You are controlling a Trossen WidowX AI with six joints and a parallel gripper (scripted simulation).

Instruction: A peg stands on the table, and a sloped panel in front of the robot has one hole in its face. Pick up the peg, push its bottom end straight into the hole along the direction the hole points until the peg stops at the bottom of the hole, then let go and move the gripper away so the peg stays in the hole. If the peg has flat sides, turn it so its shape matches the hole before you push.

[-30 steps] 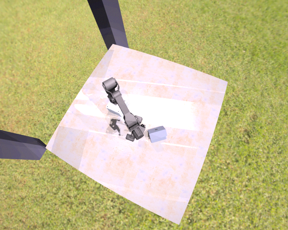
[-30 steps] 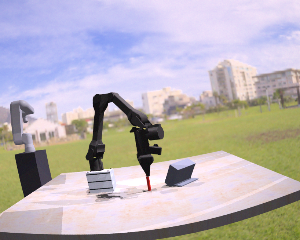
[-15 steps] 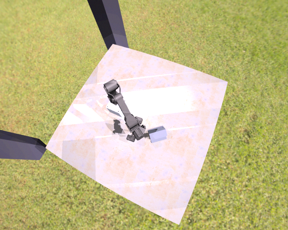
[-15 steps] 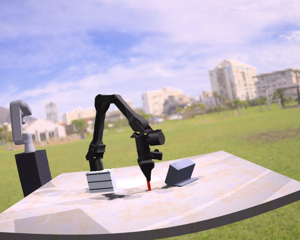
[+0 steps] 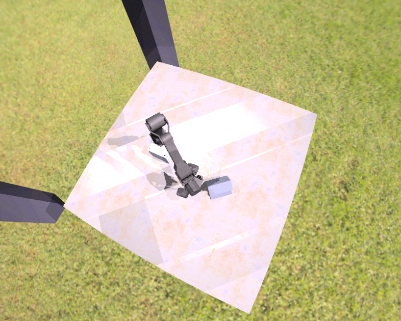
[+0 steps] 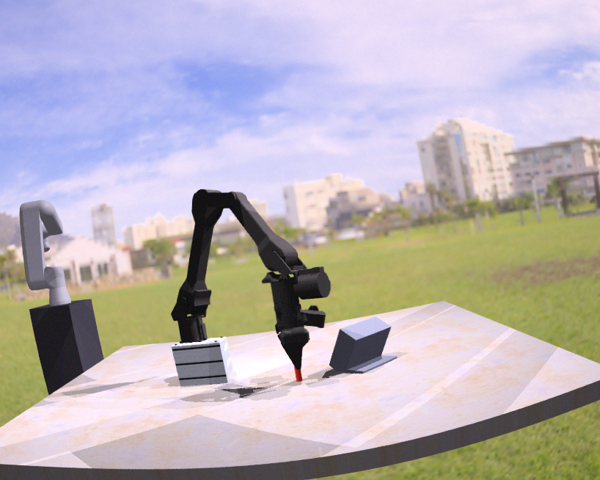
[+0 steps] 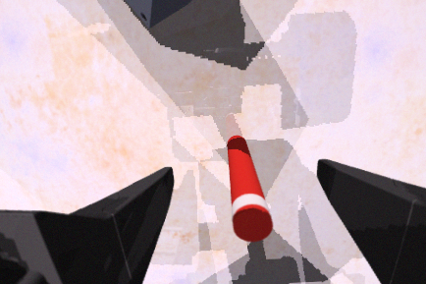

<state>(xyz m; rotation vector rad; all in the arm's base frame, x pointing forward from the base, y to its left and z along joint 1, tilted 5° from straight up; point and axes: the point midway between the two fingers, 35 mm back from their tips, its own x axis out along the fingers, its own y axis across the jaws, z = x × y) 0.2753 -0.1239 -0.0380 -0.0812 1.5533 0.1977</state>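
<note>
The round red peg is 2 cm above my gripper tip. Round my gripper tip: sloped grey panel: 15 cm ahead, 7 cm to the left, 1 cm above.
</note>
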